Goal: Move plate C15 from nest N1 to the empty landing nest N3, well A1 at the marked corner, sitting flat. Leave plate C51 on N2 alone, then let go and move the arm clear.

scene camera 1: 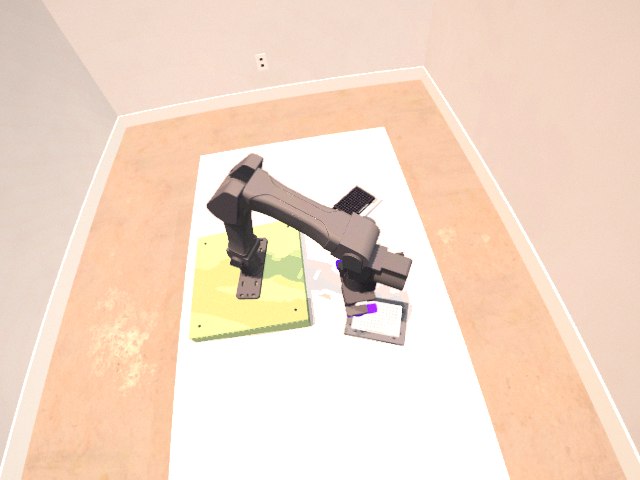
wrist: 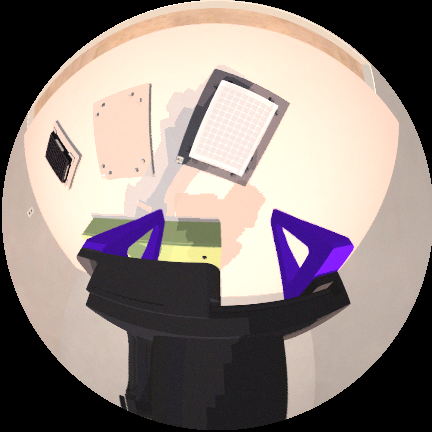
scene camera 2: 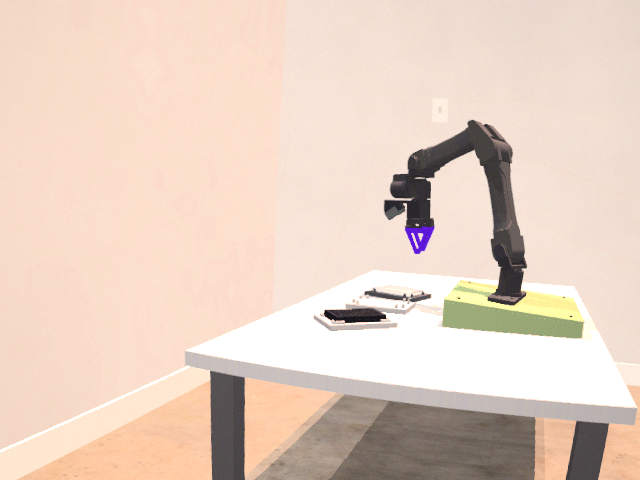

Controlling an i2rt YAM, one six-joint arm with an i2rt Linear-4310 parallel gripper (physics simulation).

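Observation:
A white plate (scene camera 1: 385, 320) (scene camera 2: 398, 290) (wrist: 232, 127) sits in a dark grey nest (scene camera 1: 377, 338) (wrist: 270, 130). A black plate (scene camera 1: 355, 200) (scene camera 2: 354, 314) (wrist: 58, 157) sits in a white nest (scene camera 2: 361, 325) (wrist: 76, 156) at the other end of the row. Between them is an empty pale nest (scene camera 2: 379, 306) (wrist: 122, 135) with small corner posts; the arm hides it in scene camera 1. The plate and nest names cannot be read. My gripper (scene camera 1: 356, 290) (scene camera 2: 419, 251) (wrist: 217, 214) is open and empty, pointing down high above the table, beside the white plate on the arm-base side.
The arm stands on a yellow-green block (scene camera 1: 248, 320) (scene camera 2: 511, 321) (wrist: 205, 240) next to the nests. All stand on a white table (scene camera 1: 310, 403) (scene camera 2: 413, 361), whose edge lies beyond the nests. Walls rise around the floor.

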